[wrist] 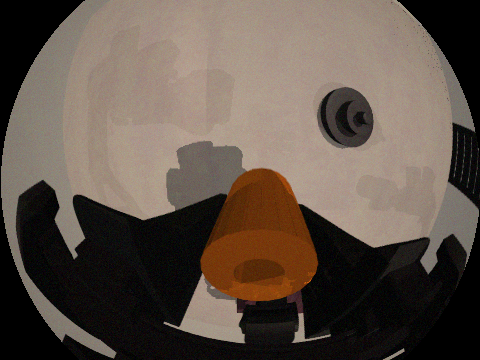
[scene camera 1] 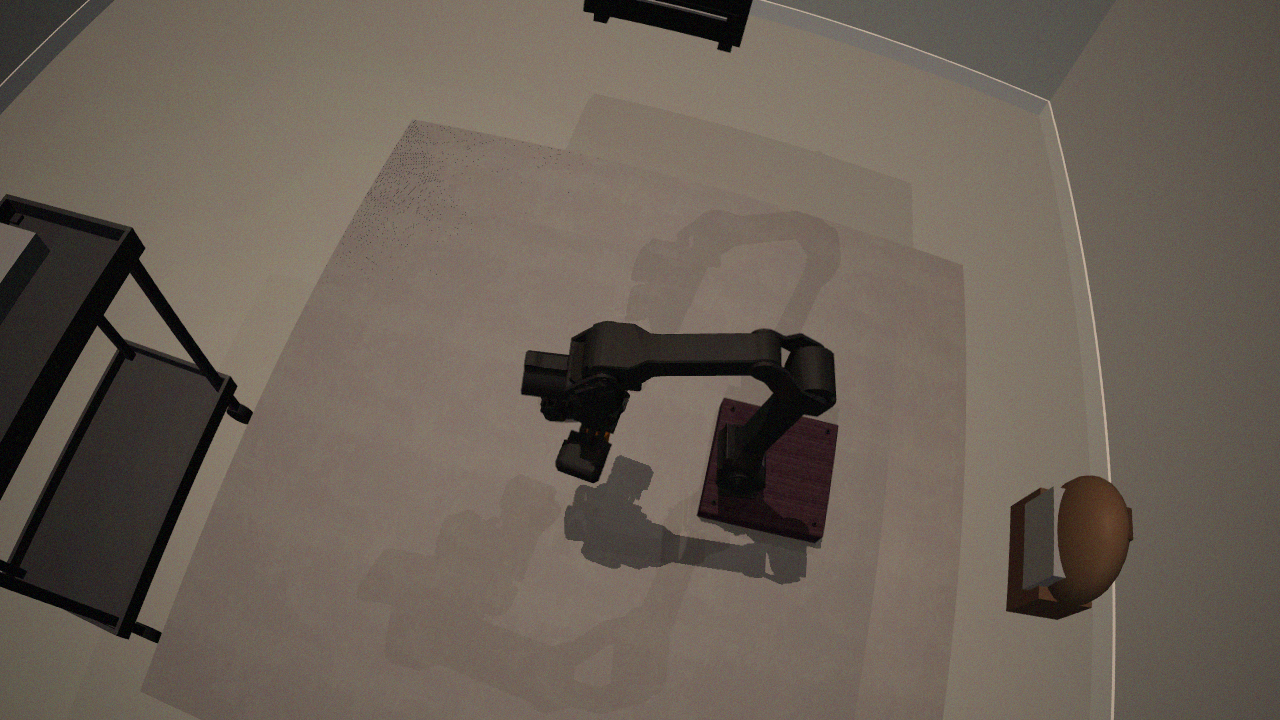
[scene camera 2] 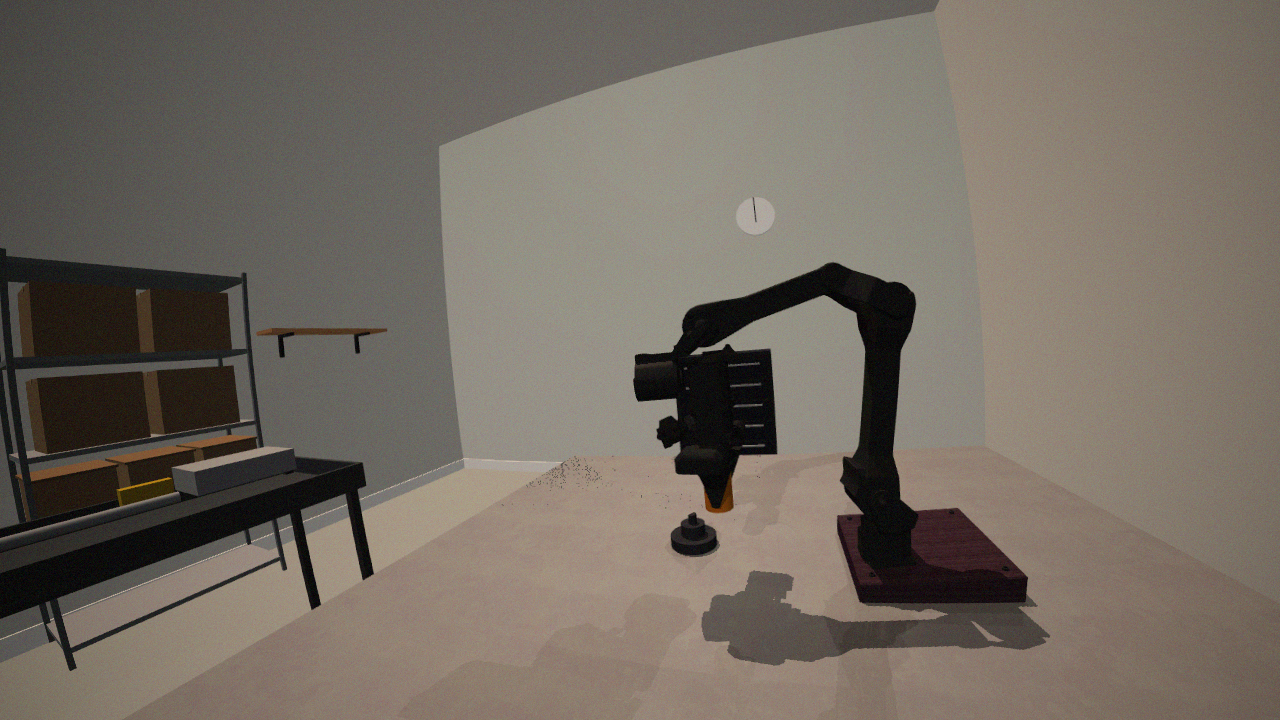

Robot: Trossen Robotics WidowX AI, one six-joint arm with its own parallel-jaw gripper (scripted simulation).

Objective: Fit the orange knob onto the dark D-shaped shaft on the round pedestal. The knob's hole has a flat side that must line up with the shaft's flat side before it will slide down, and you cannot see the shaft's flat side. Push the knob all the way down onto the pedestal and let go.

Scene:
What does my gripper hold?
An orange knob.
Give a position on an orange knob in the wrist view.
260, 249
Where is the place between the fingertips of my gripper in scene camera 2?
719, 501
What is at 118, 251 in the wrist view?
My gripper.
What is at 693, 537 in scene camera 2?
A dark pedestal.

